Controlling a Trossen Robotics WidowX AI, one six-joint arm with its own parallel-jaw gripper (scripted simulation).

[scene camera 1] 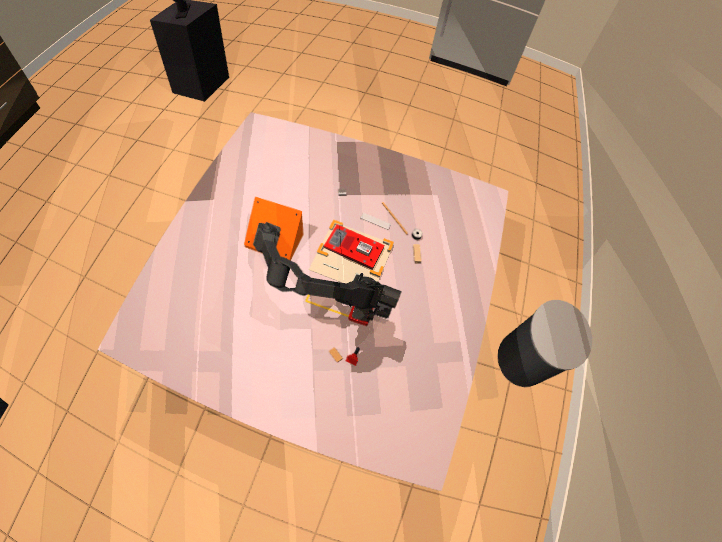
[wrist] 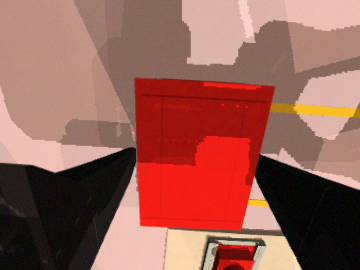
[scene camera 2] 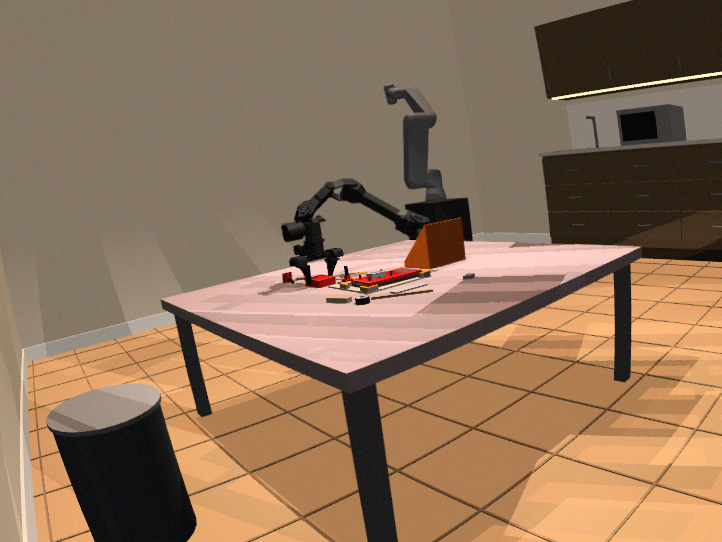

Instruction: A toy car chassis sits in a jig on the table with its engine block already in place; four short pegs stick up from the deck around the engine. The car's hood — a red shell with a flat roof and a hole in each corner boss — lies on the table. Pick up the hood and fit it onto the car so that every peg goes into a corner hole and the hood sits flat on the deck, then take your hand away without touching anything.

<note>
My gripper (scene camera 2: pixel 320 282) is open, holding nothing. Further things: a red hood (wrist: pixel 198 142).
My gripper shows as well in the wrist view (wrist: pixel 194 157).
</note>
